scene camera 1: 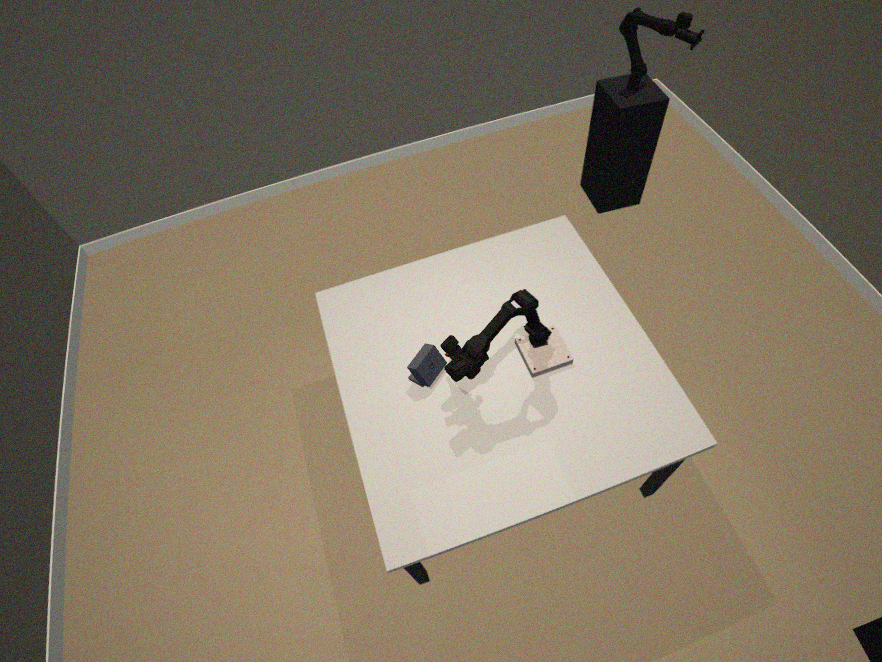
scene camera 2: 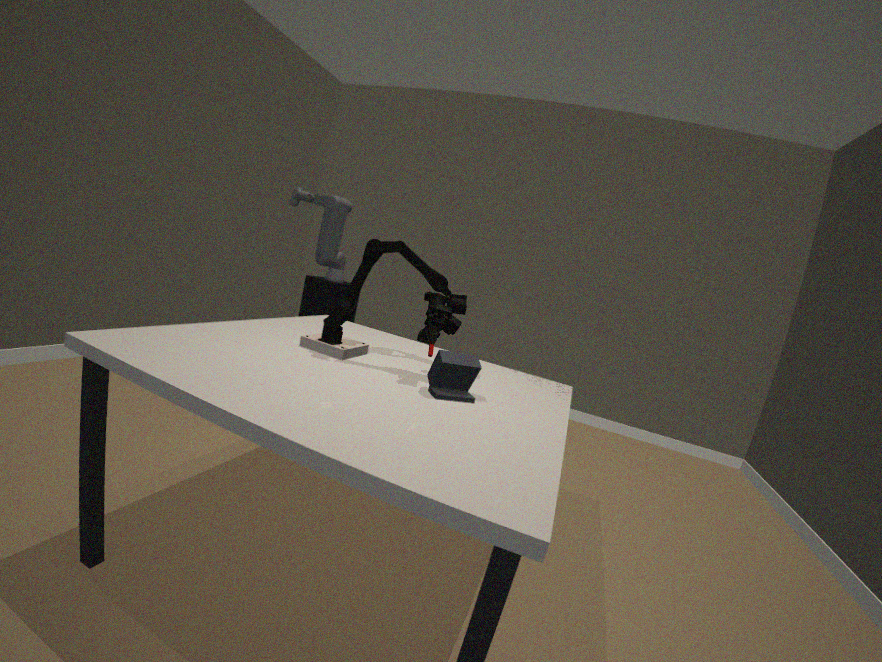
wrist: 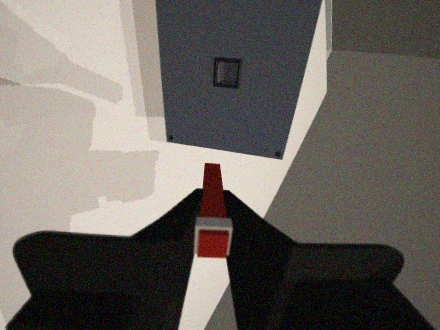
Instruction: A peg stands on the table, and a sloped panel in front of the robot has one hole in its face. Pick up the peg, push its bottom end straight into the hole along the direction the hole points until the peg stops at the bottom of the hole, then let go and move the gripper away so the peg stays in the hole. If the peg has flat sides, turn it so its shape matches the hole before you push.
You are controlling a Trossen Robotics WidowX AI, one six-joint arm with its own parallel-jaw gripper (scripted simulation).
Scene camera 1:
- sloped panel: 428, 354
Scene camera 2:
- my gripper: 431, 345
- sloped panel: 450, 370
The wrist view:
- my gripper: 212, 196
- red square-sided peg: 213, 230, held by my gripper
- sloped panel: 256, 119
